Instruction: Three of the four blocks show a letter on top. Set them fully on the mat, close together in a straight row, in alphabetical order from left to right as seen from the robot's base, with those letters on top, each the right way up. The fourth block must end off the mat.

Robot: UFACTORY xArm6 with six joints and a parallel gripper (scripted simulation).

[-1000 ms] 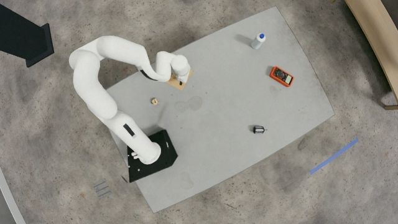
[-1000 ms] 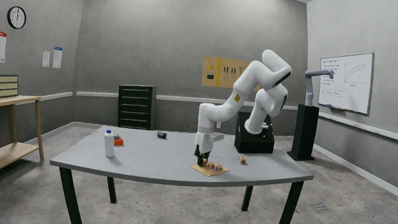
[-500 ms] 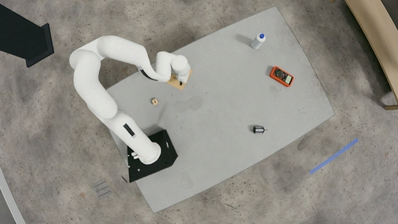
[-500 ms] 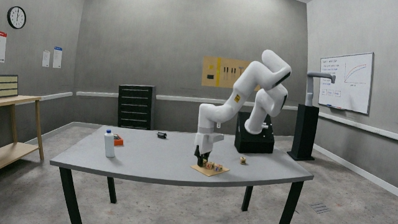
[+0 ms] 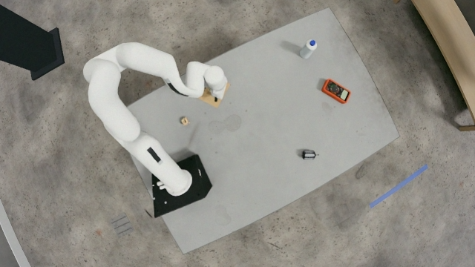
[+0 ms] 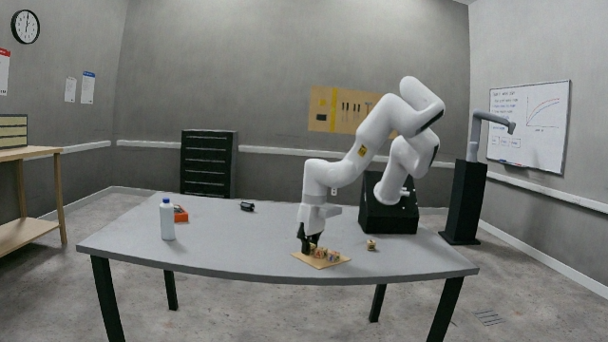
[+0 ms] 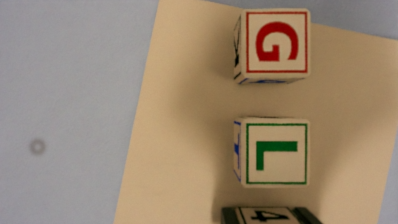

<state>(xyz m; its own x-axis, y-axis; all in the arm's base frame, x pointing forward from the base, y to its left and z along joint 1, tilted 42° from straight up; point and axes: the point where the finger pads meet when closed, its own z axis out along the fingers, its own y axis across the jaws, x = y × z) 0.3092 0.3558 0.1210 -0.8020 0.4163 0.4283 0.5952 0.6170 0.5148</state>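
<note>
The tan mat lies 4 cm behind my hand, 3 cm to the left of it and 2 cm below it. The rest, counted from my hand: white bottle: 50 cm ahead, 4 cm to the left, 4 cm above; then orange multimeter: 57 cm ahead, 21 cm to the right, 1 cm below; then small black object: 31 cm ahead, 47 cm to the right, 1 cm below.
</note>
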